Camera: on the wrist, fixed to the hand. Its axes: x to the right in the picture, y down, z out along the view.
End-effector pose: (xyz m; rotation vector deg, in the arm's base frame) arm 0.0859 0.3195 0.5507 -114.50 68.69 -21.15
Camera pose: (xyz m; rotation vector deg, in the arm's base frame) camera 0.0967 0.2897 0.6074 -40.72 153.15 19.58
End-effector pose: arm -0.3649 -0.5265 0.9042 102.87 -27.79 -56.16
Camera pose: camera -0.3191 -0.4996 0.8668 44.45 -64.54 17.82
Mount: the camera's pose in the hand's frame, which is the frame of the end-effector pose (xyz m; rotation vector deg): 0.0233 -0.0403 -0.0453 -19.32 18.73 88.78
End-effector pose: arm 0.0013 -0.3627 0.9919 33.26 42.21 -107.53
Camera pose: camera -0.0417 -0.3323 0.9539 49.63 27.96 -13.01
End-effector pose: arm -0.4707 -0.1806 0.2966 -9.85 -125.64 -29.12
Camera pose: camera -0.4644 -0.2373 0.3277 -93.49 -62.92 1.84
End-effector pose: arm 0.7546 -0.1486 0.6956 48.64 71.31 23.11
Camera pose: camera 0.7123 -0.1430 0.6466 77.39 29.59 113.13
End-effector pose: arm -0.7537 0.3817 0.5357 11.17 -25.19 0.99
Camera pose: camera -0.7112 0.3502 0.4980 -29.48 -9.71 83.91
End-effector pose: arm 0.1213 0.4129 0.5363 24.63 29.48 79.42
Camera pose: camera 0.1302 0.4298 0.4742 16.57 6.31 172.62
